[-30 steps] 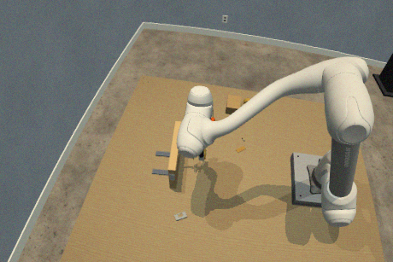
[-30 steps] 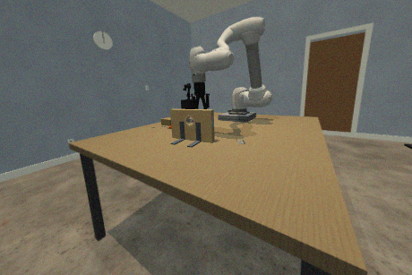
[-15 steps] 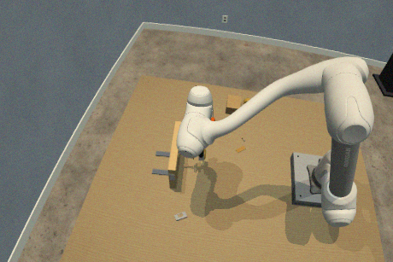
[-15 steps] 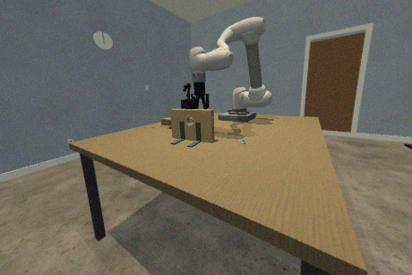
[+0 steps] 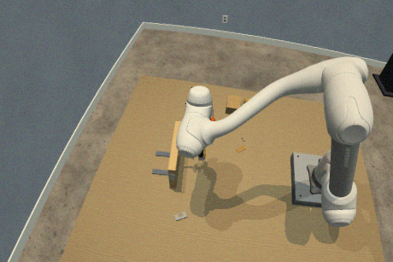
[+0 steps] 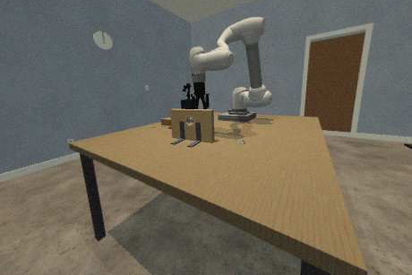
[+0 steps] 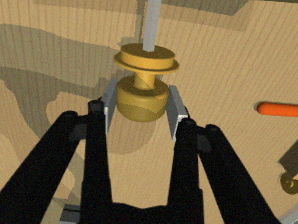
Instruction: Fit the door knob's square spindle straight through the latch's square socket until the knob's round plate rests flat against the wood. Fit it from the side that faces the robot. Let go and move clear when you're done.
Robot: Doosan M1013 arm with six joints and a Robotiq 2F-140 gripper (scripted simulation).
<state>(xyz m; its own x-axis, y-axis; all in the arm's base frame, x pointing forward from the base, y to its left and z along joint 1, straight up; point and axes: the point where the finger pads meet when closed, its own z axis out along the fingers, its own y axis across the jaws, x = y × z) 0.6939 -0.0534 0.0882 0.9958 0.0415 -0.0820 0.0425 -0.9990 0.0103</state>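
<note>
Now: the brass door knob 3 cm below my hand and 3 cm ahead of it. The rest, counted from my hand: latch socket 13 cm ahead, 3 cm below, 1 cm to the left; wooden box 48 cm to the right, 17 cm behind, 12 cm below; wood panel 13 cm ahead, 4 cm below, 1 cm to the left.
</note>
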